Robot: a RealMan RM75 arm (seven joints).
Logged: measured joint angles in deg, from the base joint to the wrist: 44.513 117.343 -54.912 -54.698 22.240 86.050 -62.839; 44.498 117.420 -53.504 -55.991 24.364 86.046 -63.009; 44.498 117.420 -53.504 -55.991 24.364 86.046 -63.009; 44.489 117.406 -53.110 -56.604 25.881 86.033 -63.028; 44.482 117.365 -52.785 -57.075 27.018 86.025 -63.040; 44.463 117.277 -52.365 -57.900 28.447 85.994 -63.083; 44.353 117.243 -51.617 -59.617 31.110 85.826 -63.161; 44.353 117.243 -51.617 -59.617 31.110 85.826 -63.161; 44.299 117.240 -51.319 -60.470 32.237 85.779 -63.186; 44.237 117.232 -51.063 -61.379 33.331 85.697 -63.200; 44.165 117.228 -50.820 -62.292 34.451 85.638 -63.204; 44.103 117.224 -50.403 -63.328 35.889 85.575 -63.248; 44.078 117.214 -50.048 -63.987 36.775 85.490 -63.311; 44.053 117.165 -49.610 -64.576 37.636 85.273 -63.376; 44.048 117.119 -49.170 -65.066 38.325 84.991 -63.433; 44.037 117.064 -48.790 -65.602 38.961 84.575 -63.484; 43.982 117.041 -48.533 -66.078 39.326 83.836 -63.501
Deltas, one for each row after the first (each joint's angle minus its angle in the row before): -0.015 0.077 1.408 -1.293 2.124 -0.004 -0.170; 0.000 0.000 0.000 0.000 0.000 0.000 0.000; -0.009 -0.014 0.394 -0.613 1.517 -0.013 -0.019; -0.007 -0.041 0.325 -0.471 1.137 -0.008 -0.012; -0.019 -0.088 0.420 -0.825 1.429 -0.031 -0.043; -0.110 -0.034 0.748 -1.717 2.663 -0.168 -0.078; 0.000 0.000 0.000 0.000 0.000 0.000 0.000; -0.054 -0.003 0.298 -0.853 1.127 -0.047 -0.025; -0.062 -0.008 0.256 -0.909 1.094 -0.082 -0.014; -0.072 -0.004 0.243 -0.913 1.120 -0.059 -0.004; -0.062 -0.004 0.417 -1.036 1.438 -0.063 -0.044; -0.025 -0.010 0.355 -0.659 0.886 -0.085 -0.063; -0.025 -0.049 0.438 -0.589 0.861 -0.217 -0.065; -0.005 -0.046 0.440 -0.490 0.689 -0.282 -0.057; -0.011 -0.055 0.380 -0.536 0.636 -0.416 -0.051; -0.055 -0.023 0.257 -0.476 0.365 -0.739 -0.017
